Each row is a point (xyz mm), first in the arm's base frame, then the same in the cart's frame.
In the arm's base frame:
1: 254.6 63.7 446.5
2: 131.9 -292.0 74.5
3: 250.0 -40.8 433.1
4: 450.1 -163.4 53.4
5: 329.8 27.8 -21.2
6: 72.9 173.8 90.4
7: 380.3 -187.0 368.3
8: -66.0 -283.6 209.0
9: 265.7 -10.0 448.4
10: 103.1 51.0 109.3
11: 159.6 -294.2 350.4
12: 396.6 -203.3 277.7
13: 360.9 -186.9 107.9
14: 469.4 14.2 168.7
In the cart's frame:
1: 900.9 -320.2 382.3
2: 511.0 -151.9 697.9
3: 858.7 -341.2 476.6
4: 414.0 -370.4 450.7
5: 452.4 -178.7 315.2
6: 690.7 28.3 303.0
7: 708.4 -463.8 546.8
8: 704.9 -45.6 789.7
9: 875.7 -352.2 444.7
10: 658.1 -42.1 404.6
11: 741.6 -302.6 729.6
12: 617.9 -440.6 541.5
13: 487.6 -327.8 515.9
14: 562.6 -386.9 299.6

